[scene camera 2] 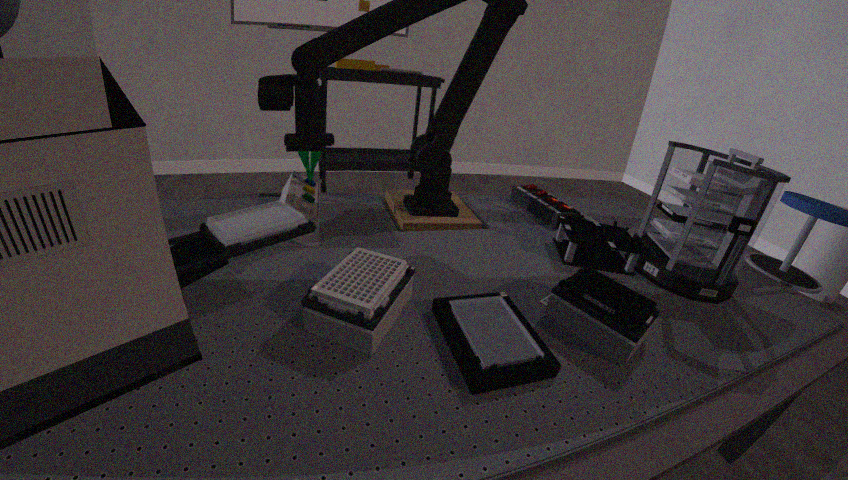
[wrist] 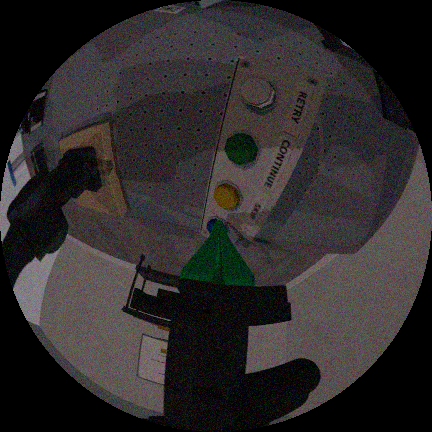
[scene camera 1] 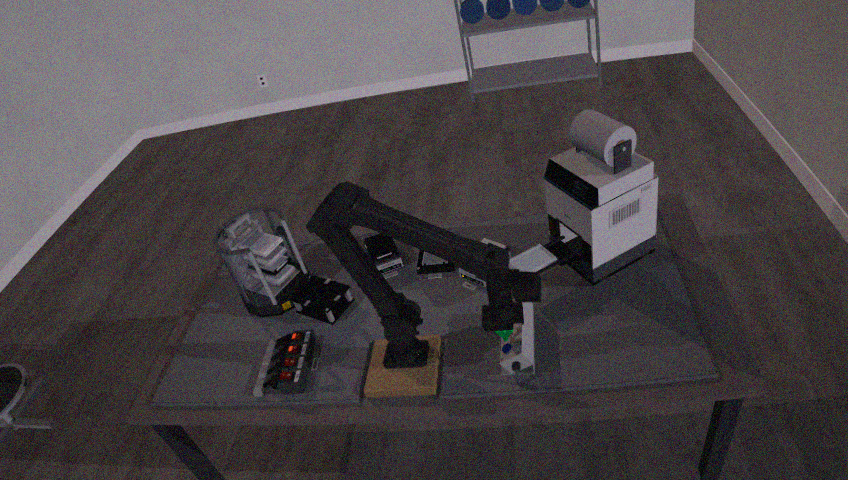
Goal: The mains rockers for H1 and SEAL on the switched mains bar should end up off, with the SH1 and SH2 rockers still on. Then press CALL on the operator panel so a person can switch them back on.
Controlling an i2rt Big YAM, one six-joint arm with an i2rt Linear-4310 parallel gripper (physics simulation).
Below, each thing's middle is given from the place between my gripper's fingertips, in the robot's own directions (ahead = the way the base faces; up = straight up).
My hand is 8 cm short of the green CONTINUE button (wrist: 240, 148) and 1 cm above it. Also, from my hand: plate tray (scene camera 2: 237, 249) (29 cm ahead, 10 cm to the right, 2 cm above); then clear rack tower (scene camera 2: 736, 197) (79 cm to the left, 33 cm ahead, 7 cm above).
